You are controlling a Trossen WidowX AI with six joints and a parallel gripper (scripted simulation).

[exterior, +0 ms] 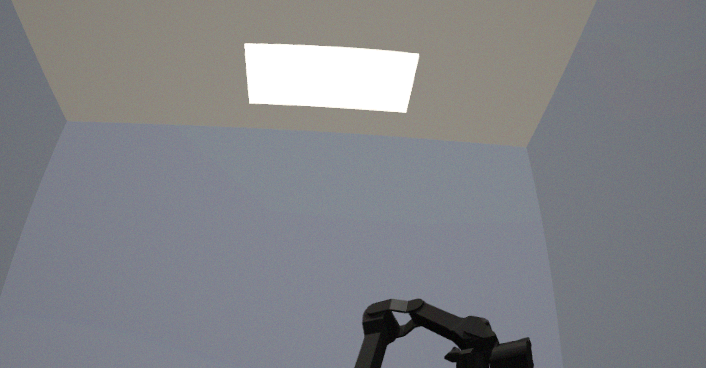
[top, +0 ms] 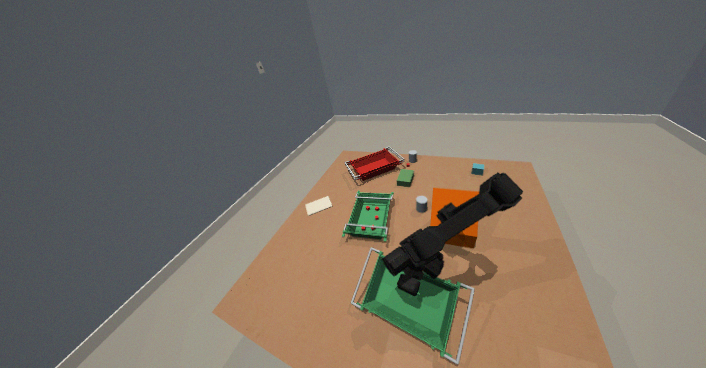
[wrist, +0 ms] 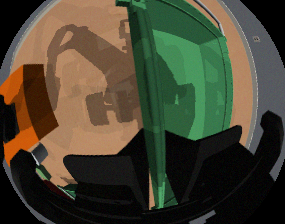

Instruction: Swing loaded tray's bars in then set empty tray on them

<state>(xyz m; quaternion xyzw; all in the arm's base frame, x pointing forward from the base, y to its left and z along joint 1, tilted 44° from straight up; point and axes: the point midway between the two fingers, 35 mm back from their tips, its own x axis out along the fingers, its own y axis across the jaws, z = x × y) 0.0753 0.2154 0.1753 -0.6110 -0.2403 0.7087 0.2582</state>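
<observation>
Now: the green tray 10 mm ahead of my gripper tip, 80 mm to the left of it and 10 mm below it. The rest, counted from my gripper tip: white card (640 mm ahead, 250 mm to the right, 80 mm below); green block (210 mm ahead, 610 mm to the right, 60 mm below); cube (190 mm behind, 780 mm to the right, 60 mm below).
</observation>
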